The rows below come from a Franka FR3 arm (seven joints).
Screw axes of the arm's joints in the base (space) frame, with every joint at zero. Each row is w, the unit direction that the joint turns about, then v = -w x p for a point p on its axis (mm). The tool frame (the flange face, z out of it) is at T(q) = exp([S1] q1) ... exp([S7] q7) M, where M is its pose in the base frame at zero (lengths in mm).
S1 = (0, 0, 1, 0, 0, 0)
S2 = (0, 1, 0, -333, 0, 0)
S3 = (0, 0, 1, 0, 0, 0)
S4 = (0, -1, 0, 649, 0, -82.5)
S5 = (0, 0, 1, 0, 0, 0)
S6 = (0, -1, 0, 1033, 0, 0)
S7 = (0, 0, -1, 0, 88, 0)
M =
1 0 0 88
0 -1 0 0
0 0 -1 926
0 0 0 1
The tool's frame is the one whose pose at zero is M.
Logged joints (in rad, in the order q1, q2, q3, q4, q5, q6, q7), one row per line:
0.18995, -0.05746, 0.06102, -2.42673, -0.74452, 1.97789, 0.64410
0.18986, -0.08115, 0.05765, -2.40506, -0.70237, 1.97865, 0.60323
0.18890, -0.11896, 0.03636, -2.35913, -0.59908, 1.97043, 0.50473
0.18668, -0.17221, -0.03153, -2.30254, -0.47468, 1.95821, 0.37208
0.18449, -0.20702, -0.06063, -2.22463, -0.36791, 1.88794, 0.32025
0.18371, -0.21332, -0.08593, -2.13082, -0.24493, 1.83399, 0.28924
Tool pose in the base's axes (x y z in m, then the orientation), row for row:
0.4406, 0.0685, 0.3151, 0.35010, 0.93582, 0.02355, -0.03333
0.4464, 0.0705, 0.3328, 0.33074, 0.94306, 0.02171, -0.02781
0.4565, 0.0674, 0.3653, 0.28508, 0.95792, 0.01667, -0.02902
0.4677, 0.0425, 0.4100, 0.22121, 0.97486, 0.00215, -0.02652
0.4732, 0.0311, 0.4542, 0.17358, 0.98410, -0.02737, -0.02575
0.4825, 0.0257, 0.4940, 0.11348, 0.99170, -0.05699, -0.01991
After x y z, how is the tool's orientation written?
As a quaternion, w x y z.
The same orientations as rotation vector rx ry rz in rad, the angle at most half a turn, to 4 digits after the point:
2.4239, 0.0610, -0.0863
2.4657, 0.0568, -0.0727
2.5619, 0.0446, -0.0776
2.6945, 0.0059, -0.0733
2.7906, -0.0776, -0.0730
2.9088, -0.1672, -0.0584

